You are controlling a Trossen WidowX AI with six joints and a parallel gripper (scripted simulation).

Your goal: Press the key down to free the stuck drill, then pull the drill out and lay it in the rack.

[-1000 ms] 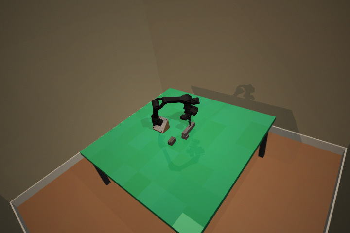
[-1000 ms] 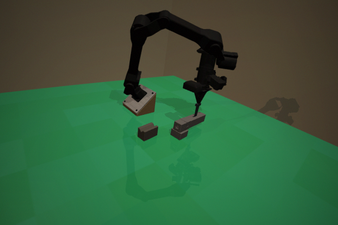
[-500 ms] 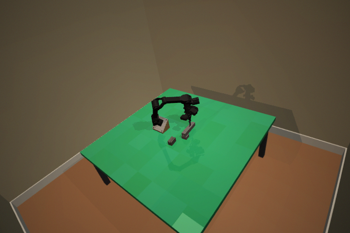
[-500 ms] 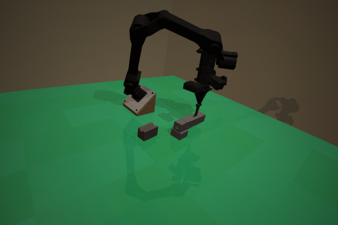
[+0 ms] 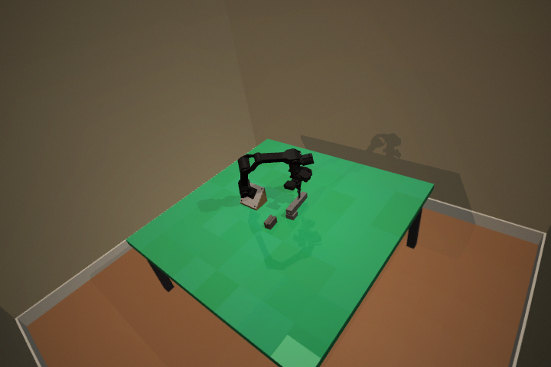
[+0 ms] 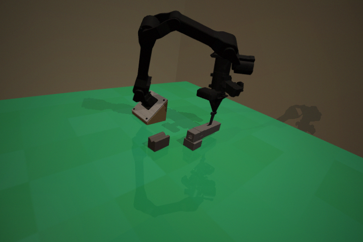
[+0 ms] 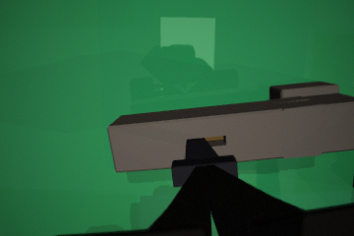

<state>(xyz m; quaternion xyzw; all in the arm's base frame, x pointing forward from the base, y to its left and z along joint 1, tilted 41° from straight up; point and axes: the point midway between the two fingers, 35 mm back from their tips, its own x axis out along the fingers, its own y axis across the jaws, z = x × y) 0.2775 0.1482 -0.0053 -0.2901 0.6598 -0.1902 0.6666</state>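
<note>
Right now the dark key is 3 cm below my gripper tip. Round my gripper tip: notched grey rack (5 cm behind, 21 cm to the right, 10 cm below); long grey block (4 cm to the right, 8 cm below).
</note>
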